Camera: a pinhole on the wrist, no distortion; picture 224 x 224 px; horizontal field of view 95.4 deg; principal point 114.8 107.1 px. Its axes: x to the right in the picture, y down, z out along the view. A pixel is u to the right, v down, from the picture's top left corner.
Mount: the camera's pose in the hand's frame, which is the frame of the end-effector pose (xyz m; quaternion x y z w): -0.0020 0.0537 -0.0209 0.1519 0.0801 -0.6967 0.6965
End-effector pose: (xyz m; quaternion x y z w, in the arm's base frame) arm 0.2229 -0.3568 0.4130 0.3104 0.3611 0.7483 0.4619
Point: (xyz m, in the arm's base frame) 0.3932 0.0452 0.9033
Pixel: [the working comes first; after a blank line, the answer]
In the camera's frame: -0.3030 0.4177 0.4113

39.7 210.6
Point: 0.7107 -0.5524 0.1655
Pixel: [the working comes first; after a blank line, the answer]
In the camera's frame: 0.3229 -0.3634 0.3890

199.4 11.9
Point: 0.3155 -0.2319 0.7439
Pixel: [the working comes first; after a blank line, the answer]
In the camera's frame: -0.2276 0.1522 0.2322

14.9 173.9
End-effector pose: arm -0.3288 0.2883 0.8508 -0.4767 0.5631 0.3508 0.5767
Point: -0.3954 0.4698 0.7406
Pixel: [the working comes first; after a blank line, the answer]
In the camera's frame: -0.1334 0.0948 0.1367

15.4 177.8
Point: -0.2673 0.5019 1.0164
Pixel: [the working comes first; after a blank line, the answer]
In the camera's frame: -0.0072 -0.1569 0.2559

112.0 44.6
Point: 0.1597 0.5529 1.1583
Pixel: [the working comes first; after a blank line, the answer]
In the camera's frame: 0.3230 -0.2278 0.5576

173.8 65.5
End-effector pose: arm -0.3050 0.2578 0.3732 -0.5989 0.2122 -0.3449 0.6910
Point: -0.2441 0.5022 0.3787
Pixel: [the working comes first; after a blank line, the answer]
In the camera's frame: -0.0443 -0.1106 0.2425

96.2 60.6
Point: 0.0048 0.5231 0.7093
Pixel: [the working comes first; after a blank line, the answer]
In the camera's frame: 0.1282 0.1099 0.5479

138.6 127.5
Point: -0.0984 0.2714 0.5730
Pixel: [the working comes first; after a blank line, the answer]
In the camera's frame: 0.1240 0.1789 0.2516

165.0 179.6
